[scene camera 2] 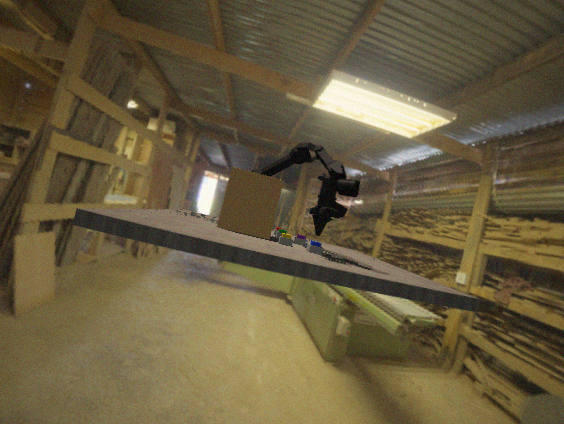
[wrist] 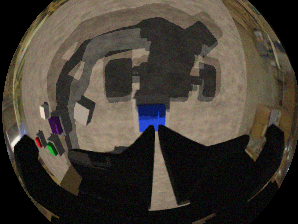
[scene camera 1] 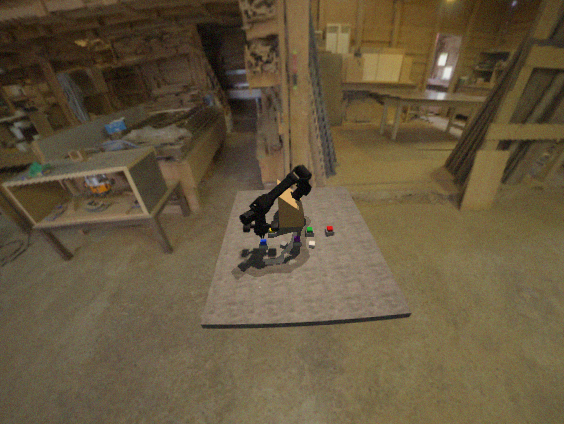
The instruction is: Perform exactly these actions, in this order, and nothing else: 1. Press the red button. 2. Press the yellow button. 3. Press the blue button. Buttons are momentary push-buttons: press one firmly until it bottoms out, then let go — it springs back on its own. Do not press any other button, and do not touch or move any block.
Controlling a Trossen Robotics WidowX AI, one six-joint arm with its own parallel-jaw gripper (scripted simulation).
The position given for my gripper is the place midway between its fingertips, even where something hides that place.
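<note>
There's nothing held in my gripper [scene camera 2: 317,235], and it's shut. You'd see the gripper in the wrist view [wrist: 155,129] as well.
</note>
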